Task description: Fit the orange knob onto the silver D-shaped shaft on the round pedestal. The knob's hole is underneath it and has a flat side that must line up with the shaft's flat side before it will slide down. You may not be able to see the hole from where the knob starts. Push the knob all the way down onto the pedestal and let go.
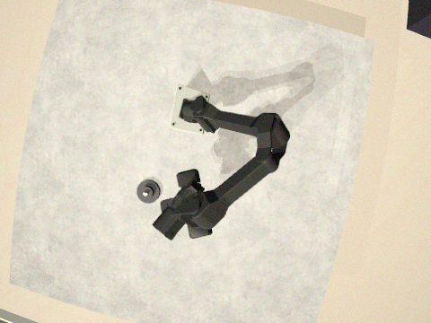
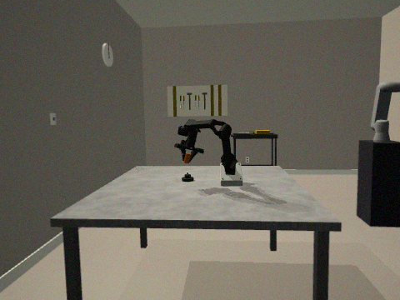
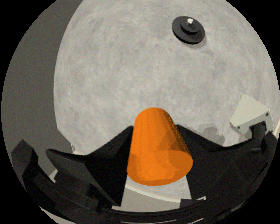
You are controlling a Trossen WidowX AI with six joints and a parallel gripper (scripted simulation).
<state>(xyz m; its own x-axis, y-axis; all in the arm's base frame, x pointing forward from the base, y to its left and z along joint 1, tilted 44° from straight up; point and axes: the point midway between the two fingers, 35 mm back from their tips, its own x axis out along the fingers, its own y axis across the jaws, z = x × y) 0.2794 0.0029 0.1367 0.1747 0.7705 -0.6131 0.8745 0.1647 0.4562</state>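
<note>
My gripper tip is 1 cm past the orange knob and 3 cm below it. Also, from my gripper tip: round dark pedestal 2 cm ahead, 19 cm to the right, 14 cm below.
</note>
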